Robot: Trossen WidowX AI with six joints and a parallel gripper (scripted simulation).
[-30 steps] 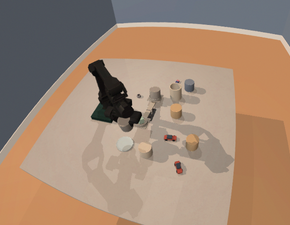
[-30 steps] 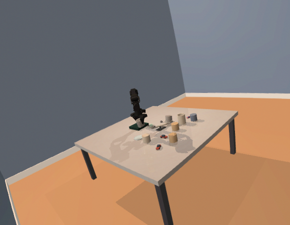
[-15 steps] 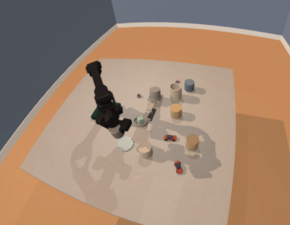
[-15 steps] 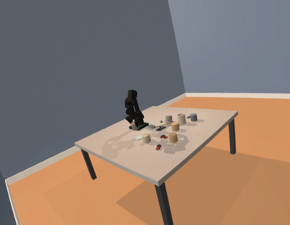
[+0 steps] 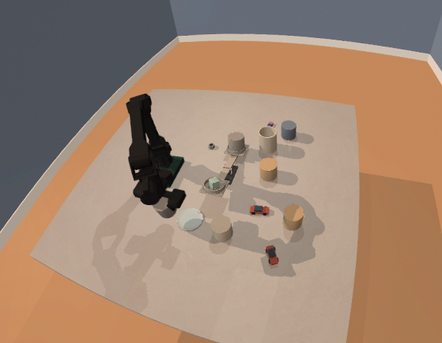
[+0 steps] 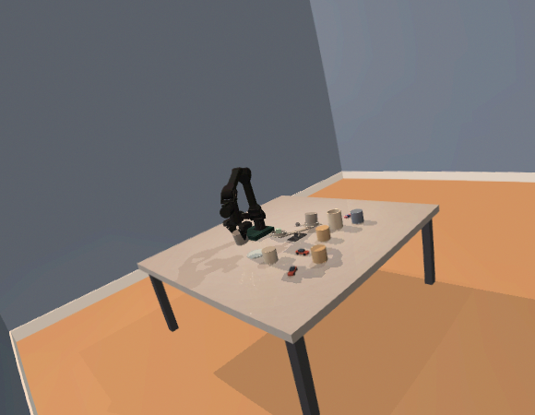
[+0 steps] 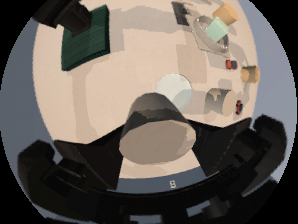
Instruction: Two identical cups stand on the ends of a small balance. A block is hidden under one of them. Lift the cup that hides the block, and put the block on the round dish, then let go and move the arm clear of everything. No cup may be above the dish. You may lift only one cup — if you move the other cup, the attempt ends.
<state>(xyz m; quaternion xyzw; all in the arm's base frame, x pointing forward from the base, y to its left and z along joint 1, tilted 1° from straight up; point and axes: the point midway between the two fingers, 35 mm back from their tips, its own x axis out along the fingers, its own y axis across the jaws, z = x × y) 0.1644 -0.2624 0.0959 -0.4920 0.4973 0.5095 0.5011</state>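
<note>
Now: gripper tip 9 cm above the round dish, 6 cm short of it and 3 cm to the right of it. Also, from my gripper tip: beige cylinder: 20 cm ahead, 5 cm below, 2 cm to the left; then balance: 28 cm to the left, 13 cm ahead, 7 cm below; then balance beam: 28 cm to the left, 13 cm ahead, 5 cm below.
</note>
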